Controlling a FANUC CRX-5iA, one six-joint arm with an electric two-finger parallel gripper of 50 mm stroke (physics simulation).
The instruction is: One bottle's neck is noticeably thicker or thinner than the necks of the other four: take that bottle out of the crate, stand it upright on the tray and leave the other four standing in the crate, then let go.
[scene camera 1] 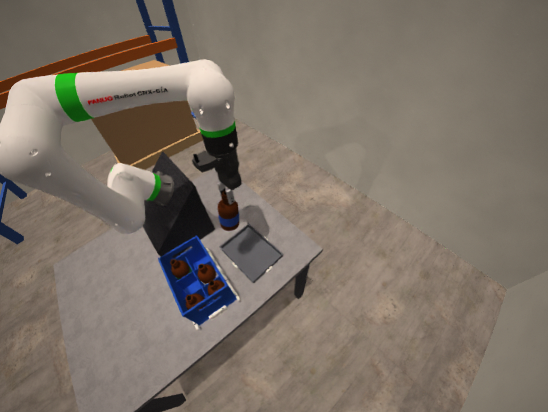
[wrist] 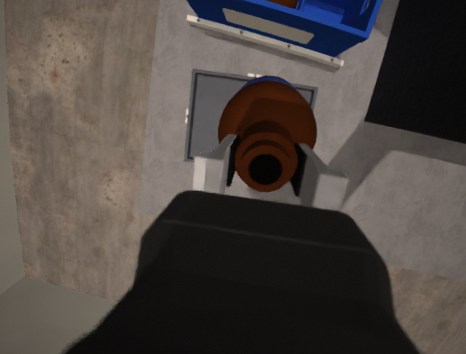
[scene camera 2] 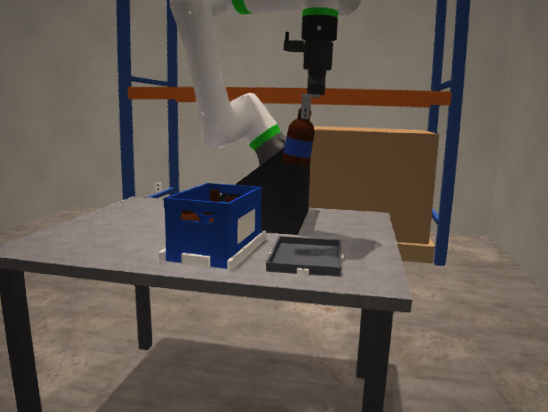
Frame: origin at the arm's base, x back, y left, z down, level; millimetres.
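Seen in the pictures: gripper, fingertip midpoint: (scene camera 1: 228, 199) (wrist: 264, 155) (scene camera 2: 305, 118); arm's base at its link origin: (scene camera 1: 164, 190) (scene camera 2: 277, 154).
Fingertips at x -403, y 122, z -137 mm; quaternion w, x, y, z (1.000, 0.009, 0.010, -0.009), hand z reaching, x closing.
Observation:
Offsets run from my fingertips to a thing's top centre. "*": to the spot under its first point.
My gripper (scene camera 1: 227, 195) (scene camera 2: 305, 113) (wrist: 264, 155) is shut on the neck of a brown bottle with a blue label @(dx +1, dy -11, dz -35 mm) (scene camera 1: 228, 208) (scene camera 2: 300, 131) (wrist: 267, 107). The bottle hangs in the air, neck up, leaning slightly in scene camera 2. The dark grey tray (scene camera 1: 260, 255) (scene camera 2: 325, 255) (wrist: 205, 115) lies lower on the table and holds no bottle; the held bottle hides part of it in the wrist view. The blue crate @(dx +3, dy -247, dz +213 mm) (scene camera 2: 200, 240) (wrist: 345, 32) stands beside the tray. Several brown bottles @(dx +99, dy -278, dz +225 mm) (scene camera 1: 179, 268) @(dx -4, dy -204, dz +225 mm) (scene camera 1: 205, 273) @(dx -91, dy -212, dz +225 mm) (scene camera 1: 215, 287) @(dx -76, dy -308, dz +225 mm) (scene camera 1: 193, 301) stand inside it.
White strips @(* dx -54, dy -150, dz +370 mm) (scene camera 2: 245, 252) (wrist: 265, 40) edge the crate's base. The black slanted block (scene camera 1: 187, 215) (scene camera 2: 285, 200) (wrist: 425, 75) under the arm stands behind crate and tray. A cardboard box (scene camera 2: 375, 185) and a shelf rack (scene camera 2: 125, 100) are beyond the table.

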